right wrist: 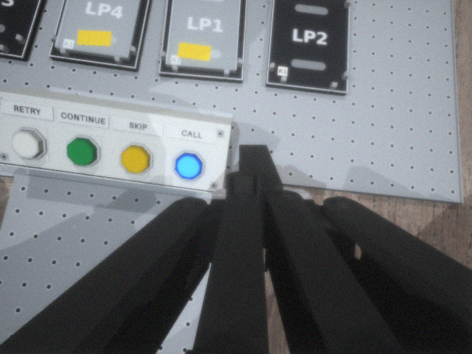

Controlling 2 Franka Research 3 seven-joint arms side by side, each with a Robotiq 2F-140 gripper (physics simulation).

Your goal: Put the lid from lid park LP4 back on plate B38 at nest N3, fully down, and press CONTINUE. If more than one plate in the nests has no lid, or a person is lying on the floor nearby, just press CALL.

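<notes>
My right gripper (252, 166) is shut and empty, its fingertips together just right of the button box (225, 150). On the box, the CALL button (189, 166) is lit bright light blue. The green CONTINUE button (82, 151) is unlit. Lid park LP4 (103, 27) is at the upper left; its marked face is grey with a yellow patch, and its top is cut off by the view. Nest N3 and plate B38 do not show in the right wrist view. My left gripper is not in view.
The yellow SKIP button (135, 159) and white RETRY button (28, 144) are on the same box. Grey-faced LP1 (202, 35) and black LP2 (309, 50) stand behind it on a perforated grey board (400, 125). Part of another black park (17, 25) shows at the left edge.
</notes>
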